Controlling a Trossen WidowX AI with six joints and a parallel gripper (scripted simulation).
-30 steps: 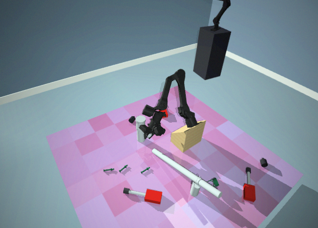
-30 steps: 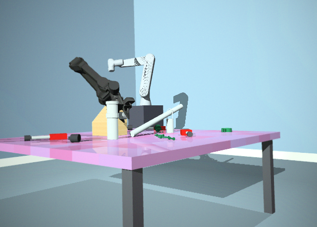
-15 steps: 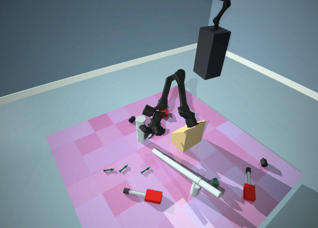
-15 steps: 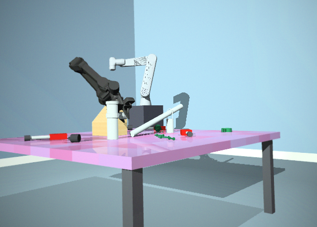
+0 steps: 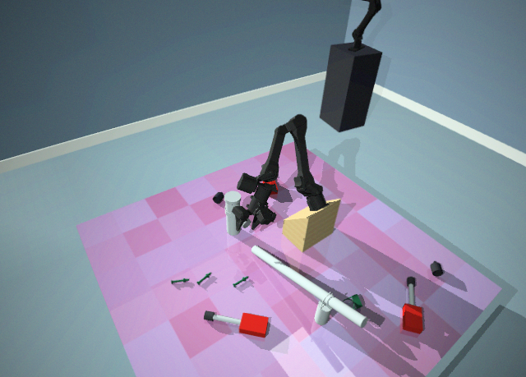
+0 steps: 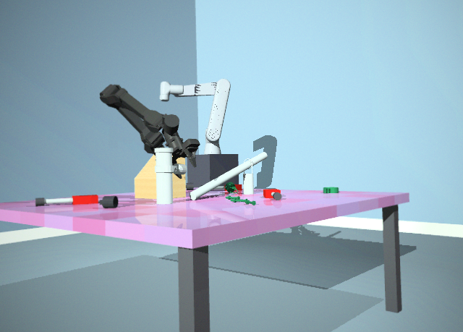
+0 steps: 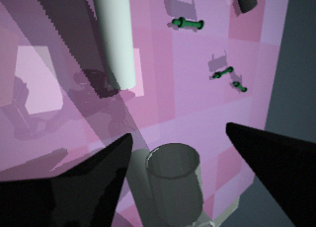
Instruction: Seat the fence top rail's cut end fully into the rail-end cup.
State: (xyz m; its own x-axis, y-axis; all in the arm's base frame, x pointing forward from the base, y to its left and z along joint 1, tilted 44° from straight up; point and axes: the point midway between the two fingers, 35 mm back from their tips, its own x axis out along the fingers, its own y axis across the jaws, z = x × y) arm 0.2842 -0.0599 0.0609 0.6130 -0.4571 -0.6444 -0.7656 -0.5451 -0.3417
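The rail-end cup lies 40 mm to the right of my gripper tip, 20 mm above it and 10 mm behind it. Round my gripper tip: loop cap (420 mm to the left, 100 mm behind); green brace band (420 mm to the left, 220 mm behind, 100 mm below).
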